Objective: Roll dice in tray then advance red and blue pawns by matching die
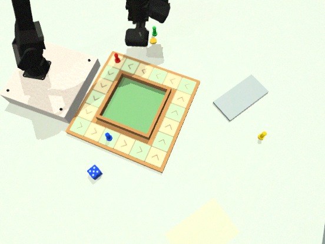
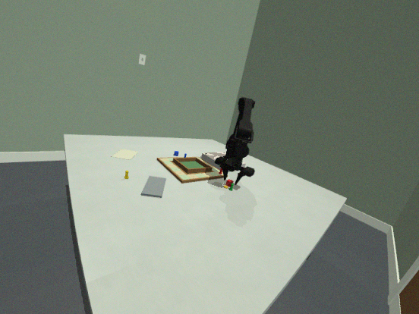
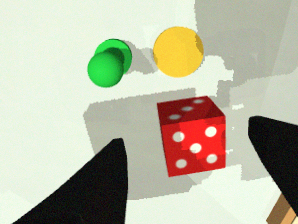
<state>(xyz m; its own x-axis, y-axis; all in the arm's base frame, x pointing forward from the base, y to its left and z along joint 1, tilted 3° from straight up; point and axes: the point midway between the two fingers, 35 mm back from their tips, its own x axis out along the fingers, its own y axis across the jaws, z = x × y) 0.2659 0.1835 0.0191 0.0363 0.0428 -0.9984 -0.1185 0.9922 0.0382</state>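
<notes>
My gripper tip is 30 mm short of the orange piece and 10 mm above it. The rest, counted from my gripper tip: green pawn 30 mm to the left, 30 mm ahead; green tray 230 mm to the right, 30 mm ahead, 10 mm below; red pawn 100 mm to the right, 60 mm behind, 10 mm above.
</notes>
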